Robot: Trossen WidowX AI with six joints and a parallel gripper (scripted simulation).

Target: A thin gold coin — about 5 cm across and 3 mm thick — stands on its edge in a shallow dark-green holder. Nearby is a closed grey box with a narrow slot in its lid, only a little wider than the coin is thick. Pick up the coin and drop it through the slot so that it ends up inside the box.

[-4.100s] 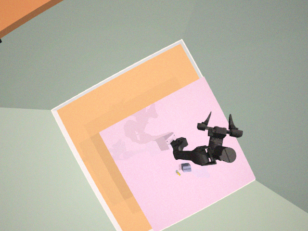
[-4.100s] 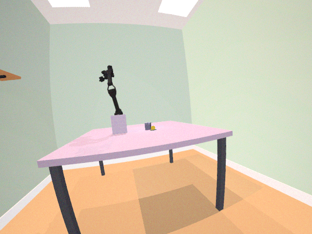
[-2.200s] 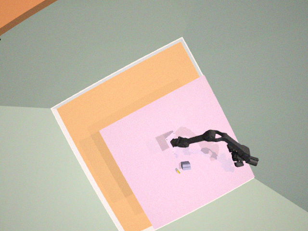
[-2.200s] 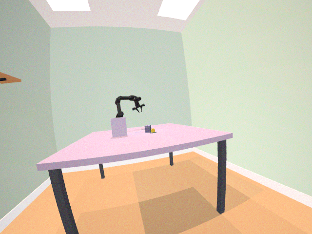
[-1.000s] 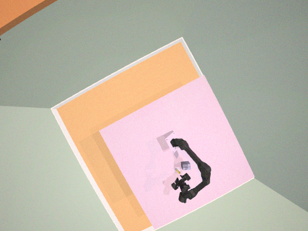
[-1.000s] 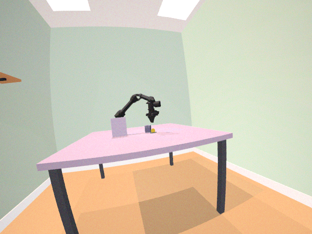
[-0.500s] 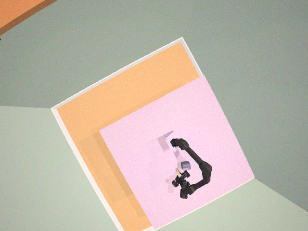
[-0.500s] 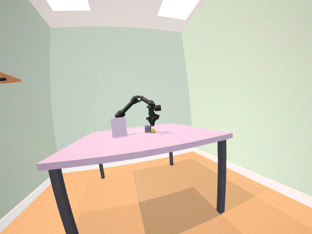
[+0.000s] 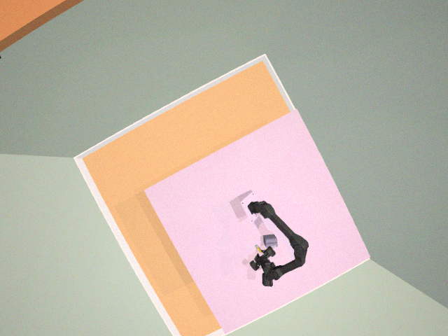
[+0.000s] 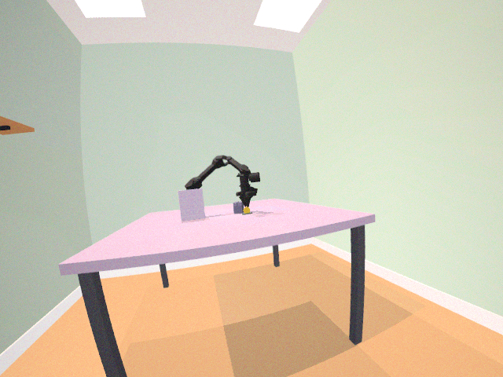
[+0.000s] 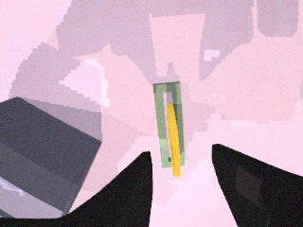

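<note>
The gold coin lies 20 mm below my gripper tip.
</note>
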